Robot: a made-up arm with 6 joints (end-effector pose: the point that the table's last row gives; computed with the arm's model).
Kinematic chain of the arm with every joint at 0, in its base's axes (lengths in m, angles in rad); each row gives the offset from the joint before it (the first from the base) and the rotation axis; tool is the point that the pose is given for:
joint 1: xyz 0 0 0.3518 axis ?
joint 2: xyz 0 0 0 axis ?
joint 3: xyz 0 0 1.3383 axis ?
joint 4: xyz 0 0 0 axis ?
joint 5: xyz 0.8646 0 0 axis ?
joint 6: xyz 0 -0.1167 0 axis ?
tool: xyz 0 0 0
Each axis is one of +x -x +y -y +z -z.
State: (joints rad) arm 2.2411 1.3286 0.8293 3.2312 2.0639 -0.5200
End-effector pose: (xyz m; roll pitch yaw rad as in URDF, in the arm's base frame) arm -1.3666 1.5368 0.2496 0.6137 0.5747 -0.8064
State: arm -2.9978 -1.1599 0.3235 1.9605 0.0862 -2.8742
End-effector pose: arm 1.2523 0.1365 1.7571 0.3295 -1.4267 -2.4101
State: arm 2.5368 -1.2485 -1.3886 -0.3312 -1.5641 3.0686
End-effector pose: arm 0.4071 -0.1472 0.6174 -1.1051 1.2148 -1.8075
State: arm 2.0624 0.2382 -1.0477 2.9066 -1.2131 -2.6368
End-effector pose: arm -0.3761 0.4620 0.8302 -0.4391 0.0801 1.8418
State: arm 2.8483 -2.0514 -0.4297 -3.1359 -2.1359 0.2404
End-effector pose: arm 1.1438 -0.4673 0.5966 -0.2408 0.6160 -0.2992
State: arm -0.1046 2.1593 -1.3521 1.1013 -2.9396 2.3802
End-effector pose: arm 0.2624 -0.0806 -0.1757 -1.3381 0.2728 -0.2915
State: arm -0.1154 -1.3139 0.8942 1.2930 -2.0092 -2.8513
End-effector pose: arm -1.8901 0.1869 1.3199 -2.8092 0.1946 -1.2072
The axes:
joint 1: +z
joint 2: +y
joint 3: -y
joint 4: -x
joint 5: -y
joint 6: -x

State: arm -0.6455 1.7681 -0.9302 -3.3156 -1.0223 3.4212
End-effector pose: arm 0.5005 -0.2330 -0.2996 -2.4097 1.3852 -2.8587
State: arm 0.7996 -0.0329 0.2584 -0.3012 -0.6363 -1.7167
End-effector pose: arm 0.6334 0.4918 1.9045 2.0205 0.3179 0.9863
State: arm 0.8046 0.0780 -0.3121 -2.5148 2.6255 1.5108
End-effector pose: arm 0.5406 0.6981 1.2939 -0.9369 0.0389 -2.0431
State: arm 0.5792 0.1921 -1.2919 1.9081 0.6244 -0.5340
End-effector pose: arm 0.3472 0.2733 0.8137 0.3887 0.9703 2.3684
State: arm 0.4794 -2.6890 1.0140 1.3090 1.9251 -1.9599
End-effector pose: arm -1.1015 -0.6066 -1.4075 2.9175 0.0208 1.6134
